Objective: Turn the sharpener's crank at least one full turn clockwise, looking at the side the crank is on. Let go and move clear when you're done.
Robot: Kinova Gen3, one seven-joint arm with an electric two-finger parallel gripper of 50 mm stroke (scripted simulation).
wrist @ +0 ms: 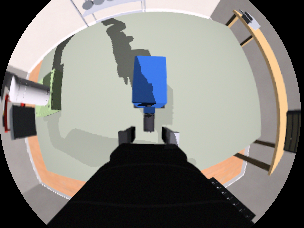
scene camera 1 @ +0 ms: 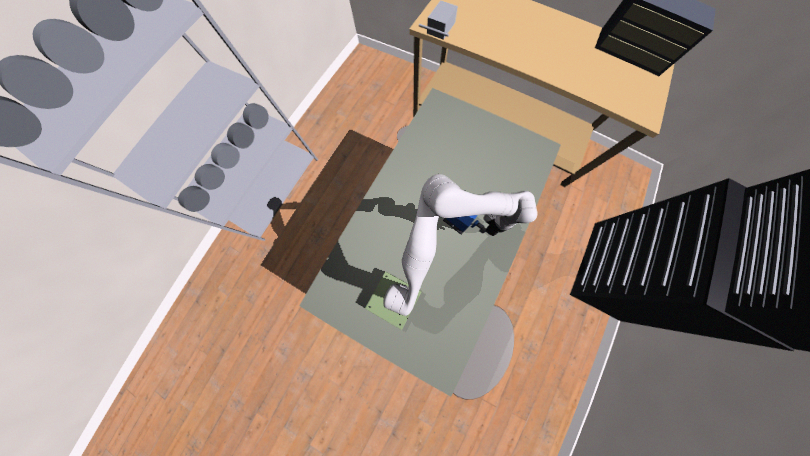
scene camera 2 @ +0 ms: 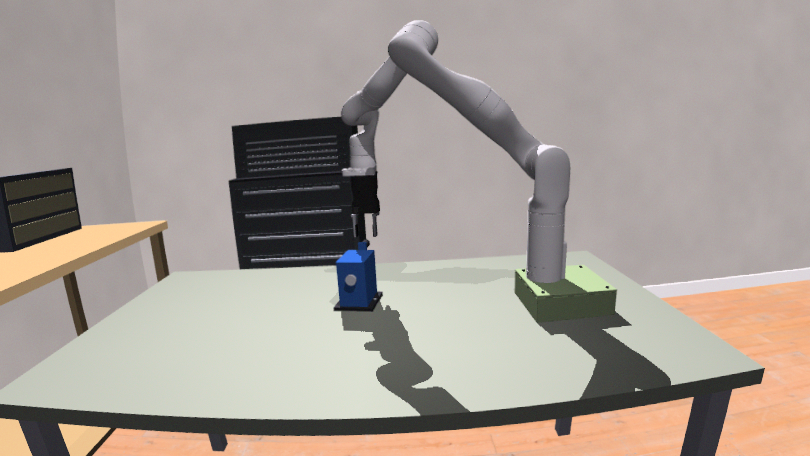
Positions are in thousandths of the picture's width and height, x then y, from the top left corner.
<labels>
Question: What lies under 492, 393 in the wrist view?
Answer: A blue pencil sharpener.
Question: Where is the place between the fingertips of my gripper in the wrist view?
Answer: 488, 581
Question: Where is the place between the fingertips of my gripper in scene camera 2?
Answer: At 451, 519
</labels>
